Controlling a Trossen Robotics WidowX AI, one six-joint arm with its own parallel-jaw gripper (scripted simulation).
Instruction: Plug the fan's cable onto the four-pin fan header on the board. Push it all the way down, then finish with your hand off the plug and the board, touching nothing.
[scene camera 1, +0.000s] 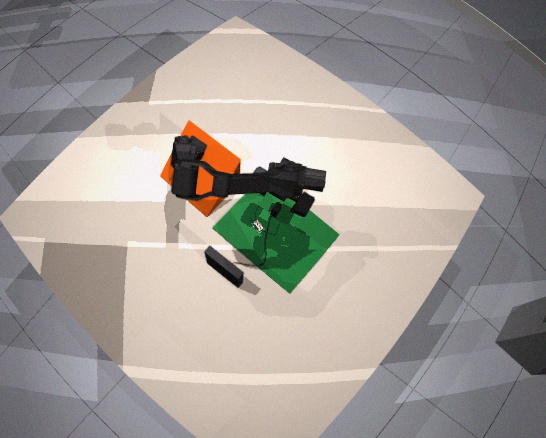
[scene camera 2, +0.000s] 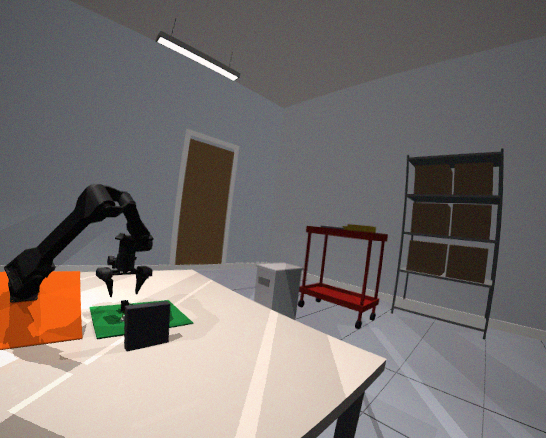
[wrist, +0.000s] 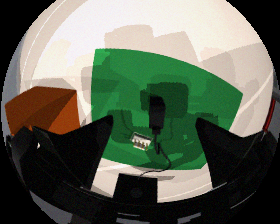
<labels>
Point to the gripper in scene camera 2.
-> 123, 295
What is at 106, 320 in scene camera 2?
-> A green board.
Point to a green board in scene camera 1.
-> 294, 244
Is the gripper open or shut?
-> Open.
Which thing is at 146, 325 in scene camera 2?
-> A black fan.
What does the gripper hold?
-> Nothing.
</labels>
